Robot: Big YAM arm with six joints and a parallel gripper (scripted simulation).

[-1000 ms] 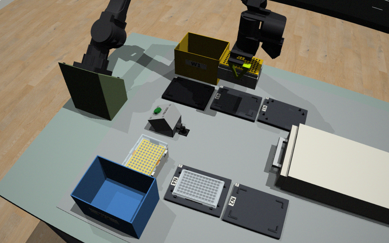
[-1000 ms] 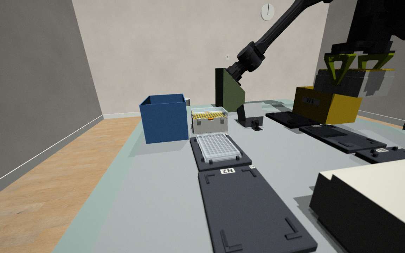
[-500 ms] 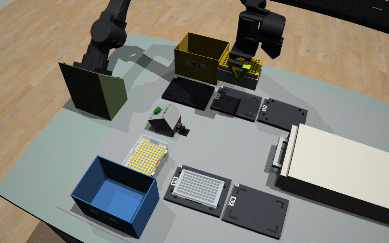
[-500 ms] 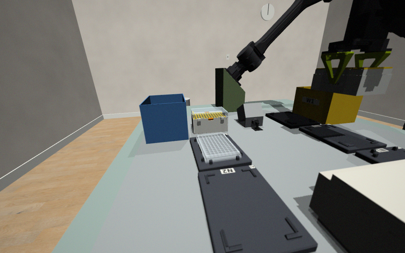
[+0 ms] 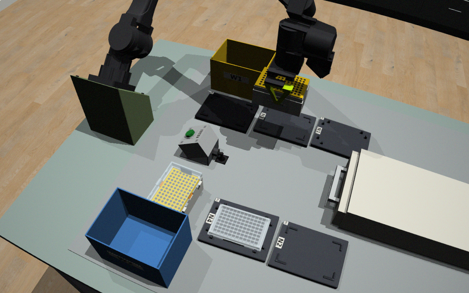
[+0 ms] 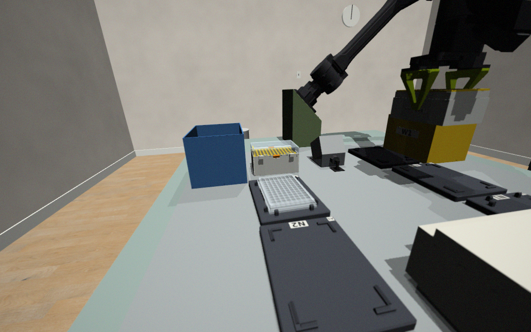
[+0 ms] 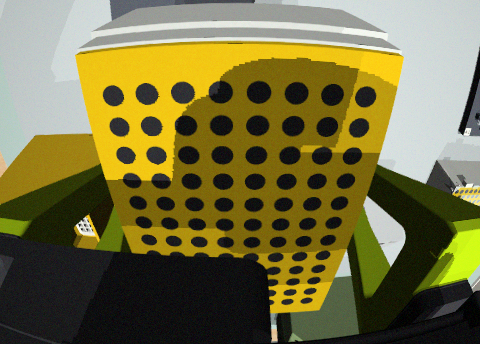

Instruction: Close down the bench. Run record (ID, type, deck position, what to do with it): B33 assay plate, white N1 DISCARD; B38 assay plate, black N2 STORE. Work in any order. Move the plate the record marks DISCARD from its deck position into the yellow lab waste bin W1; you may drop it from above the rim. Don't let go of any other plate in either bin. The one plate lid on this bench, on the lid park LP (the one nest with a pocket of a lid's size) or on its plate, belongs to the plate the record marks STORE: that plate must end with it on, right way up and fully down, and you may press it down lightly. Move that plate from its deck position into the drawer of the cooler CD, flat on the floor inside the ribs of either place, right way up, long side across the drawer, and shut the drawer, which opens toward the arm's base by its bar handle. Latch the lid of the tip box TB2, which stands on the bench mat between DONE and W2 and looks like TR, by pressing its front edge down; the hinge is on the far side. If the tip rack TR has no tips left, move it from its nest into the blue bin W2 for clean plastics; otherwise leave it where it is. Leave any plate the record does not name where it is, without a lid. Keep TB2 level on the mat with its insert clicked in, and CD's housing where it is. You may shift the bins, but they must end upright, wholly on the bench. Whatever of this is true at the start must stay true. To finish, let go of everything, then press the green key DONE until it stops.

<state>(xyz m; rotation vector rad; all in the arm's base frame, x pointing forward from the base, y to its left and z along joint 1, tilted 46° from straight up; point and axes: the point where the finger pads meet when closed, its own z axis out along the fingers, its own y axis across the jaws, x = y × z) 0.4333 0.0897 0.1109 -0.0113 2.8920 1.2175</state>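
Right now the blue bin W2 is 460 mm to the right of my hand, 160 mm behind it and 130 mm below it. Also, from my hand: black lid park (160 mm below, 160 mm behind, 30 mm to the left); nest N3 (160 mm below, 50 mm to the left, 20 mm ahead); tip rack TR (10 mm to the right, 10 mm behind, 10 mm above).
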